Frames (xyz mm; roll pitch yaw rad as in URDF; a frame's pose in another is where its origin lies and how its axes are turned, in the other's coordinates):
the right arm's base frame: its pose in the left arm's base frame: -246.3 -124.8 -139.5 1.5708 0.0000 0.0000
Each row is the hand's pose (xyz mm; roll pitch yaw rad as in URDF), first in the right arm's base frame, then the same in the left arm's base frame.
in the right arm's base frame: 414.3 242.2 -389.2 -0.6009 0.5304 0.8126
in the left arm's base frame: 168.0 264.4 102.7 0.4793 -0.6768 0.7062
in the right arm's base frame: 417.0 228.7 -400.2 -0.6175 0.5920 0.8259
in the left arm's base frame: 170.7 275.4 89.2 0.4091 -0.6561 0.7814
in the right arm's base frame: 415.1 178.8 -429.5 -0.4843 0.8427 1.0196
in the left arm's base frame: 168.8 304.7 39.3 0.2047 -0.6027 1.1340
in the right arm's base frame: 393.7 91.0 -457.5 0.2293 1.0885 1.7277
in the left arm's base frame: 147.4 332.7 -48.5 0.0526 -0.4759 1.6524
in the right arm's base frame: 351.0 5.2 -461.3 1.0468 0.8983 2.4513
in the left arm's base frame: 104.7 336.5 -134.3 0.0496 -0.4079 2.1215
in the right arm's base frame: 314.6 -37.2 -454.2 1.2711 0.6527 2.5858
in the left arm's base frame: 68.3 329.4 -176.7 0.0610 -0.4325 2.4088
